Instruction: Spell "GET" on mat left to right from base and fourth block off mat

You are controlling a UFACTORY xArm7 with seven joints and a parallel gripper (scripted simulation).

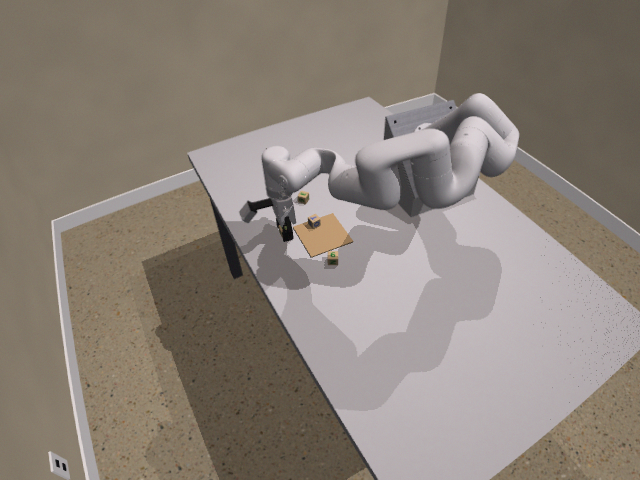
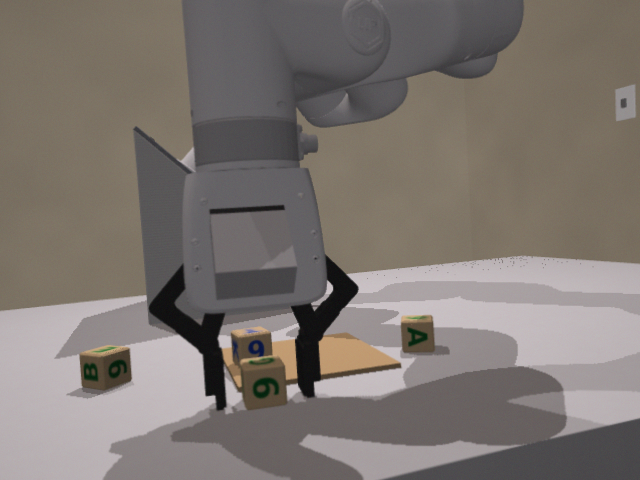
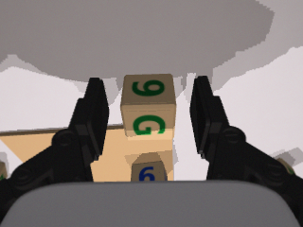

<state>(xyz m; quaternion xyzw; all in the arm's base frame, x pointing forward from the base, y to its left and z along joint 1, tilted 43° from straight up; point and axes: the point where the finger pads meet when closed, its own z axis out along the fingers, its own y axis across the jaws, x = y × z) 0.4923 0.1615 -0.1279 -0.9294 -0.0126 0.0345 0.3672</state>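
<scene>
The wooden block lies right at my hand. The rest, counted from my hand: tan mat: 110 mm behind, 50 mm to the left, 20 mm below.
</scene>
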